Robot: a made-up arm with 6 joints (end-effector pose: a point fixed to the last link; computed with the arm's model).
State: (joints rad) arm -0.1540 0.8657 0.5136 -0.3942 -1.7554 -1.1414
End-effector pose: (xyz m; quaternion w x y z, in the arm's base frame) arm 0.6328 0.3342 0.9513 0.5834 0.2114 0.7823 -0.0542
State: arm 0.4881 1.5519 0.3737 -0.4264 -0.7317 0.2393
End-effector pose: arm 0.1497 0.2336 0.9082 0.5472 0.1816 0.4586 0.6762
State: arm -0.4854 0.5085 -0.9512 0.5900 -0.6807 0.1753
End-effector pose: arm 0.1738 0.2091 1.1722 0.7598 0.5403 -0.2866 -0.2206
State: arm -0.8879 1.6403 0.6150 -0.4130 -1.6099 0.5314
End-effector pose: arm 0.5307 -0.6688 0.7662 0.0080 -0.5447 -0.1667 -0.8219
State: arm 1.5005 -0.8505 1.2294 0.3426 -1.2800 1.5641
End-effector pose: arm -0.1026 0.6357 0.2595 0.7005 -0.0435 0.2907 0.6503
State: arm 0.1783 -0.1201 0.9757 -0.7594 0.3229 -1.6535
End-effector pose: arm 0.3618 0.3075 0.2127 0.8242 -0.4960 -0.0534 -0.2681
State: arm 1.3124 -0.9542 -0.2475 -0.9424 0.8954 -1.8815
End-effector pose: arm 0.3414 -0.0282 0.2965 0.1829 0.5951 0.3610 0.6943
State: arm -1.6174 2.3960 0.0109 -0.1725 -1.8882 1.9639
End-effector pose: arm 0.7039 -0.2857 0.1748 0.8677 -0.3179 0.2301 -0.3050
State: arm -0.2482 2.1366 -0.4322 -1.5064 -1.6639 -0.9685
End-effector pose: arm 0.2726 0.7519 0.6355 0.5473 -0.2381 0.8007 -0.0518
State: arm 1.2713 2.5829 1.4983 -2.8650 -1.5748 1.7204
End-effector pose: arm -0.0251 0.0478 0.0851 0.0403 0.3825 -0.6543 -0.6511
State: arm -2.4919 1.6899 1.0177 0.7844 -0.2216 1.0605
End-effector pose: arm 0.6064 0.2172 0.3262 0.4648 0.1655 0.8487 0.1903
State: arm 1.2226 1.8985 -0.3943 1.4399 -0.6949 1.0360
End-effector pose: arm -0.1028 -0.1307 0.4093 0.4008 0.4088 -0.2817 0.7700
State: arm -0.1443 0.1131 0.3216 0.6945 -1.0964 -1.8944
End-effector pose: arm 0.3330 0.0249 0.9053 0.6223 0.4957 0.4070 -0.4487
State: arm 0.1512 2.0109 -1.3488 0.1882 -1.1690 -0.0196
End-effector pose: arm 0.4514 0.0454 1.1482 0.6369 0.7141 0.2875 0.0423
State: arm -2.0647 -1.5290 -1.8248 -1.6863 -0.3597 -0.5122
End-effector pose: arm 0.0568 -0.1157 -0.1570 0.6668 -0.1859 -0.5444 0.4737
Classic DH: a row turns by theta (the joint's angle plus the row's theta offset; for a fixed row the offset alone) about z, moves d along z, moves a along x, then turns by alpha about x. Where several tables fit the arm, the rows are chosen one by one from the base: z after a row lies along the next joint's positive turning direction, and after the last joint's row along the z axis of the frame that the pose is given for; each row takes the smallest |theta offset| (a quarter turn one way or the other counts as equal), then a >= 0, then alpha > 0; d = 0 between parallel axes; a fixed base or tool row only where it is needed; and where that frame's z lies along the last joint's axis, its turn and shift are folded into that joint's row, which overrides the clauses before.
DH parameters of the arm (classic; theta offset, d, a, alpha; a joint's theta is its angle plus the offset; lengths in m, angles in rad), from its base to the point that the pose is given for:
base (fixed): -1.5708 0.2745 0.0063 1.5708
joint 1: -0.0869 -0.2503 -0.1903 -1.9847
joint 2: -0.2238 0.3391 0.029 0.4699
joint 3: -1.3666 -0.1491 0.1459 -1.5846
joint 4: 1.3421 0.0793 -0.2254 1.4966
joint 5: -1.5571 0.0198 0.2202 1.3882
joint 6: 0.0902 0 0.33 0
tool (fixed): -1.7364 -0.069 0 0

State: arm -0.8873 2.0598 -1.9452 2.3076 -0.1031 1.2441
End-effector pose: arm 0.1216 0.2953 0.7905 0.6924 -0.0012 -0.7085 -0.1364
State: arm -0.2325 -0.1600 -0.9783 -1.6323 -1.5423 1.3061
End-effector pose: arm 0.5891 -0.3224 0.6060 0.4368 0.7050 -0.1094 -0.5479
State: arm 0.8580 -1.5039 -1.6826 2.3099 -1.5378 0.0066
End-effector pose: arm 0.8365 -0.4270 0.0382 0.1436 -0.9238 -0.3505 0.0556
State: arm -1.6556 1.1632 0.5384 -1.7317 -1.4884 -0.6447
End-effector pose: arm 0.3162 -0.0941 1.0791 0.6634 0.3272 0.5634 0.3679
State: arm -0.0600 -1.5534 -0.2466 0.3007 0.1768 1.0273
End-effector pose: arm 0.5212 0.4916 0.2417 0.8602 -0.3727 0.2121 -0.2761
